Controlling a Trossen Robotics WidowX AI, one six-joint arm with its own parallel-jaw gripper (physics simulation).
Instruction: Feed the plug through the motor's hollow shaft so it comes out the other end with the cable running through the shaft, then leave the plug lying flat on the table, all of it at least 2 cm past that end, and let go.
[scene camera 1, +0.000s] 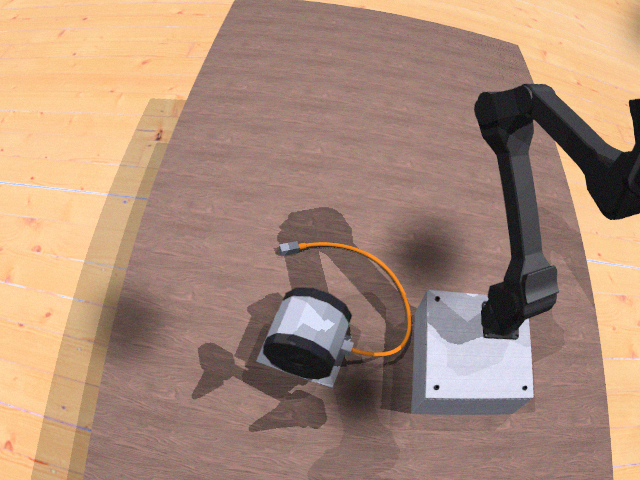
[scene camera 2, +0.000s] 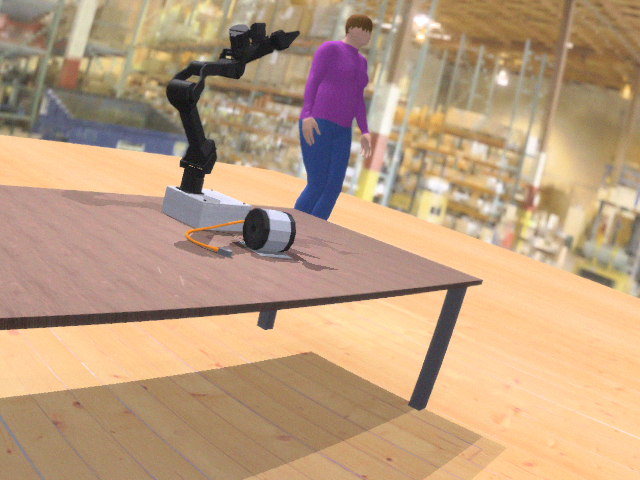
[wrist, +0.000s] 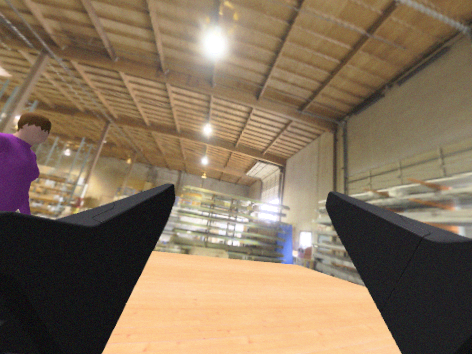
The gripper (scene camera 2: 292, 34) is open, holding nothing.
The gripper is seen too in the wrist view (wrist: 251, 195).
